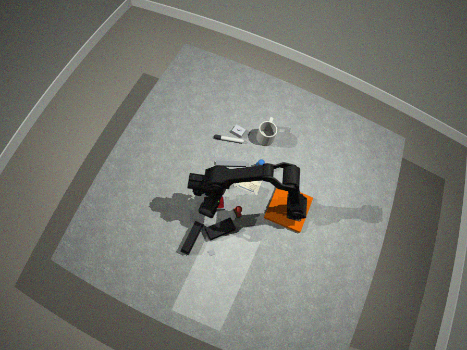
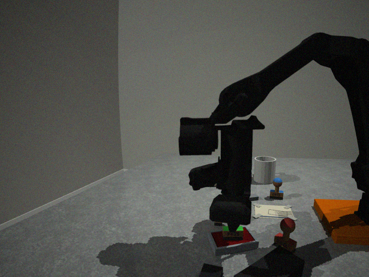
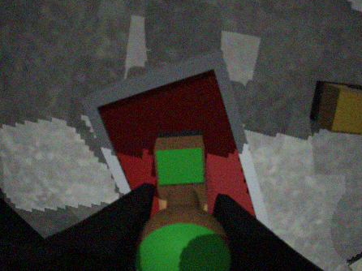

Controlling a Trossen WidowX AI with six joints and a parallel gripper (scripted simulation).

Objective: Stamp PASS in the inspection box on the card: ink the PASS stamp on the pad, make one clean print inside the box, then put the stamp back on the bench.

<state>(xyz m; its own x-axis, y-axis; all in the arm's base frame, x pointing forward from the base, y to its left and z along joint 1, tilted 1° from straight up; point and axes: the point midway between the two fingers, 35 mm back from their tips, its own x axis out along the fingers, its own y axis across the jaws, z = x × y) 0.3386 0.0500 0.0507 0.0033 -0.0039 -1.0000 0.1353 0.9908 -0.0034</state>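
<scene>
Now: gripper tip right at the green-topped stamp. Also, from my gripper tip: yellow stamp: 8 cm to the right, 3 cm ahead, 2 cm below; then red ink pad: 3 cm below; then red-knobbed stamp: 10 cm behind, 2 cm below, 1 cm to the left.
</scene>
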